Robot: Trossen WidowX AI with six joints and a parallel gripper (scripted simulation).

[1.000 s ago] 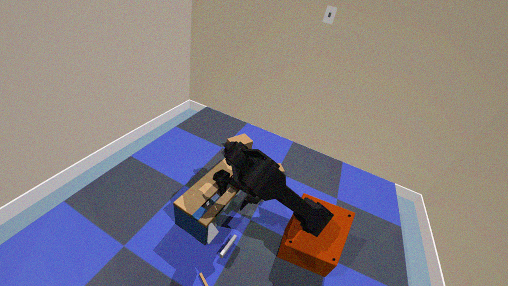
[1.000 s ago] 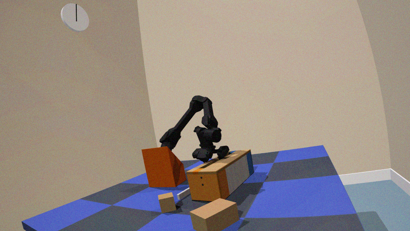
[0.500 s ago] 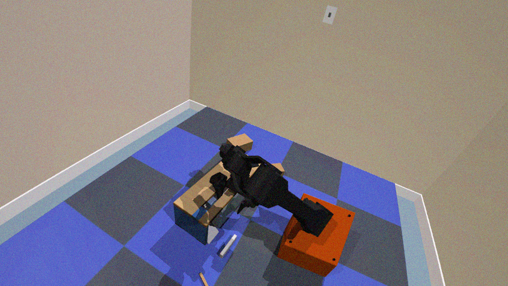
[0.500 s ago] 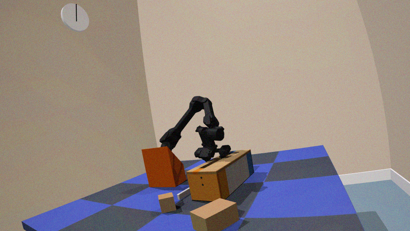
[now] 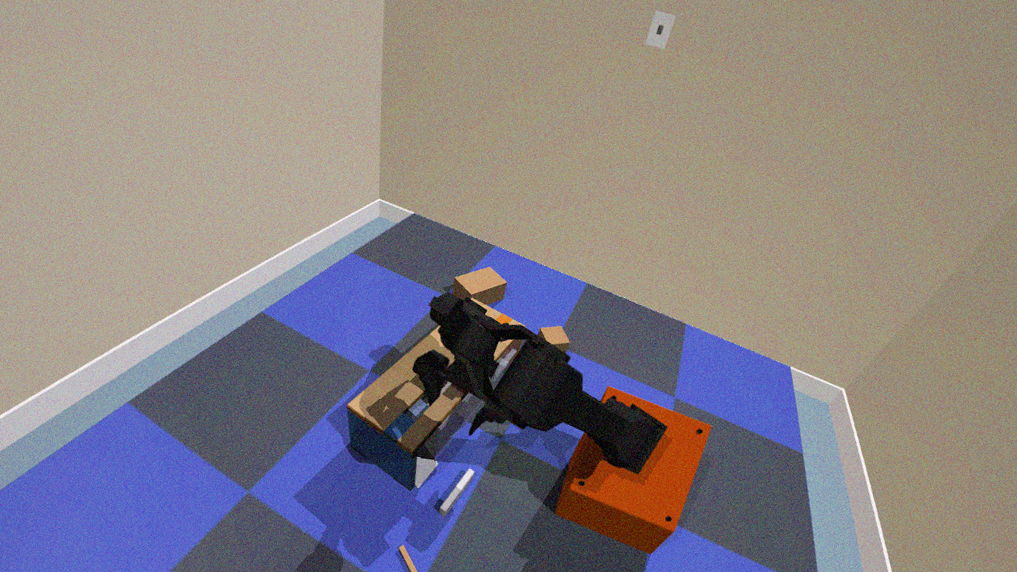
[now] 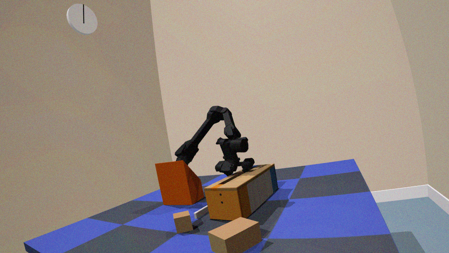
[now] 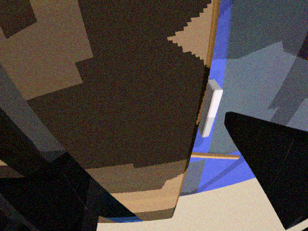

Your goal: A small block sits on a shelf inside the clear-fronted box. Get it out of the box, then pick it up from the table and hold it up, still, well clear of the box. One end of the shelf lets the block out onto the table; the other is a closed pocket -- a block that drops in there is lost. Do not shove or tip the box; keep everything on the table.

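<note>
My gripper tip is 60 mm short of the dark grey-blue block and 20 mm to the right of it. Round my gripper tip: thin wooden stick (100 mm behind, 240 mm to the left, 80 mm below); box (30 mm ahead, 90 mm to the right, 20 mm below); tan cube (90 mm behind, 360 mm to the right, 60 mm below).
</note>
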